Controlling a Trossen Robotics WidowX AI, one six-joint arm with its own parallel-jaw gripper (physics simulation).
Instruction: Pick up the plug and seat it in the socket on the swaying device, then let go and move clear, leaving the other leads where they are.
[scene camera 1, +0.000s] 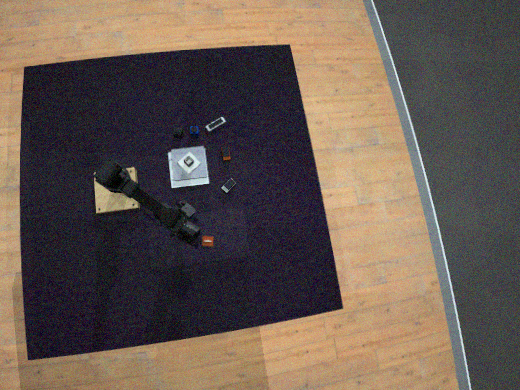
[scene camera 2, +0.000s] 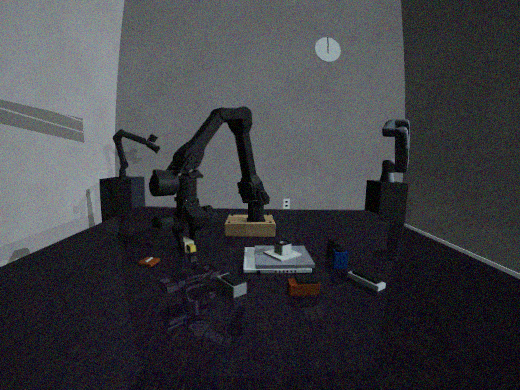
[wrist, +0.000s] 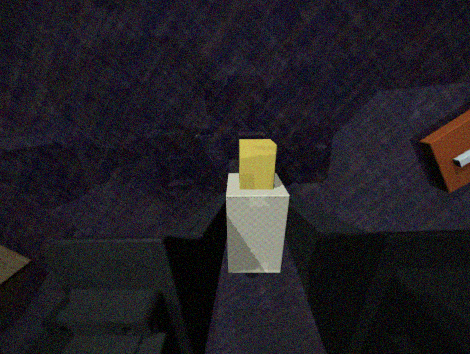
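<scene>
The plug (scene camera 2: 190, 247) (wrist: 256, 232) has a pale body and a yellow tip. It is low at the mat, tip pointing forward. My gripper (scene camera 2: 187, 242) (wrist: 253, 198) is shut on its body, one finger on each side. The arm hides the plug in scene camera 1. The socket (scene camera 1: 188, 161) (scene camera 2: 283, 247) is a small grey, dark-topped box on a white plate (scene camera 1: 183, 164) (scene camera 2: 294, 256). The plate lies on the device, a grey slab (scene camera 1: 198, 172) (scene camera 2: 306, 260) on a paler base, well apart from my gripper.
An orange tile (scene camera 1: 208, 241) (scene camera 2: 149, 261) (wrist: 446, 160) with a white bar lies near the gripper. A grey block (scene camera 1: 228, 185) (scene camera 2: 235, 286), an orange block (scene camera 1: 226, 154) (scene camera 2: 304, 288), a white bar-shaped block (scene camera 1: 215, 124) (scene camera 2: 367, 281) and a blue block (scene camera 1: 194, 131) (scene camera 2: 340, 259) lie around the device.
</scene>
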